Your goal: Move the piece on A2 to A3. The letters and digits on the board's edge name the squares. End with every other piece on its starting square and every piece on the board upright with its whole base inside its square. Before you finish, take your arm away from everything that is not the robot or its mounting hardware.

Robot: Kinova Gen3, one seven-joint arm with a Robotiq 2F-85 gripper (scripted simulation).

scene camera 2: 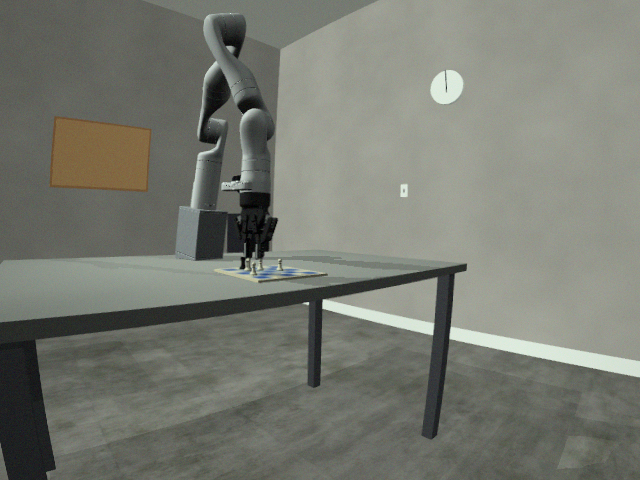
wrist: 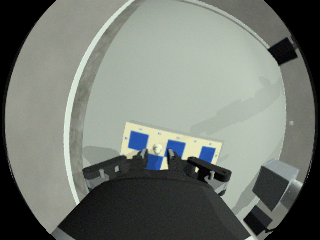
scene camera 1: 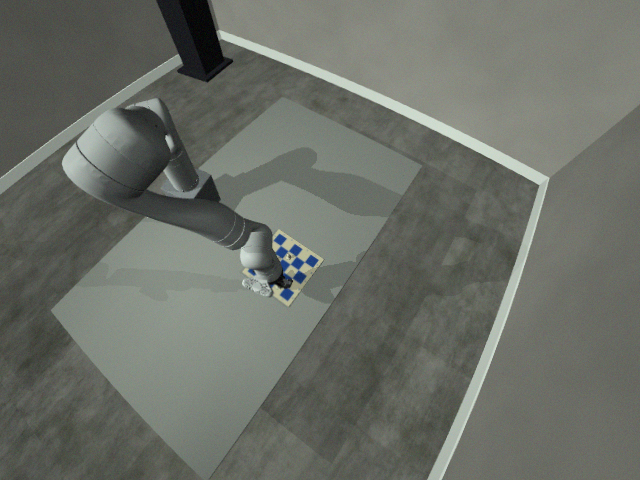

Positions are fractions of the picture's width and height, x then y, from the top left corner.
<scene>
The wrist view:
my gripper: 0.49, 0.64
chessboard: 0.43, 0.57
</scene>
